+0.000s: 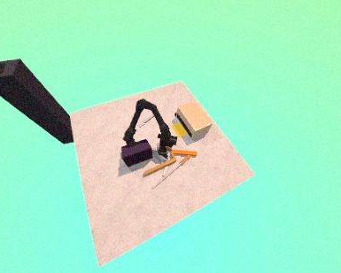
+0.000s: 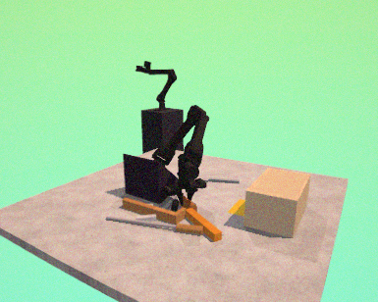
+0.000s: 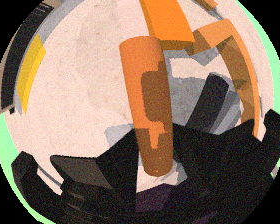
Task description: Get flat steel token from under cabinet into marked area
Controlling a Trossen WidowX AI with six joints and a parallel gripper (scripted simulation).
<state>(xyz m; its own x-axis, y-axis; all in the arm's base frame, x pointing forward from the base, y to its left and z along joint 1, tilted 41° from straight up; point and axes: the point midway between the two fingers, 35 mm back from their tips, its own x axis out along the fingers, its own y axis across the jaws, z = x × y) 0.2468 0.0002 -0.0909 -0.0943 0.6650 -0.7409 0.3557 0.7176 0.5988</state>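
Now: the dark-handled tool 40 mm behind my gripper tip and 20 mm to the right of it. The rest, counted from my gripper tip: orange bar (160 mm ahead, 90 mm to the right, 10 mm above).
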